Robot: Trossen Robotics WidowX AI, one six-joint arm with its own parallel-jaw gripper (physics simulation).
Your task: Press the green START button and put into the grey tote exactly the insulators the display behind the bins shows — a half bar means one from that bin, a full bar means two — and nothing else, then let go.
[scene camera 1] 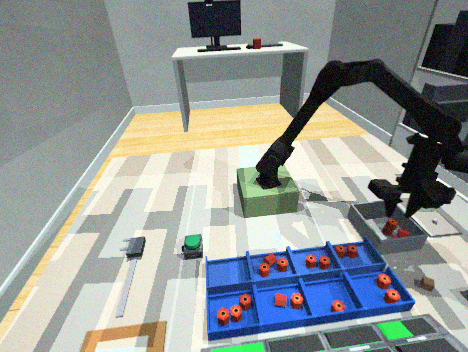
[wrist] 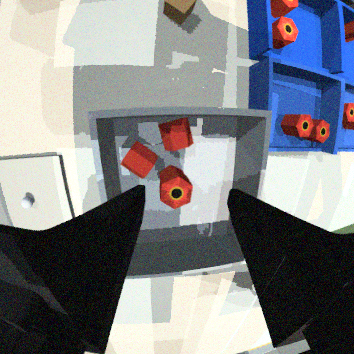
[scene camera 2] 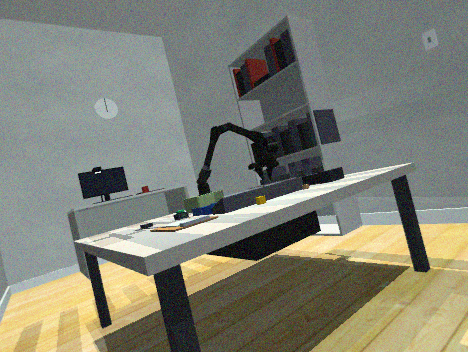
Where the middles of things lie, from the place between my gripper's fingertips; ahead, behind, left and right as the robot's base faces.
Labels:
Right now the grey tote (wrist: 230, 145) is 30 mm behind my hand and 50 mm below it. Also, from my hand: display (scene camera 2: 231, 203) 200 mm ahead, 340 mm to the right, 50 mm below; then grey hand tool (scene camera 1: 136, 245) 140 mm behind, 710 mm to the right, 70 mm below; then grey square plate (scene camera 1: 443, 227) 170 mm to the left, 80 mm below.

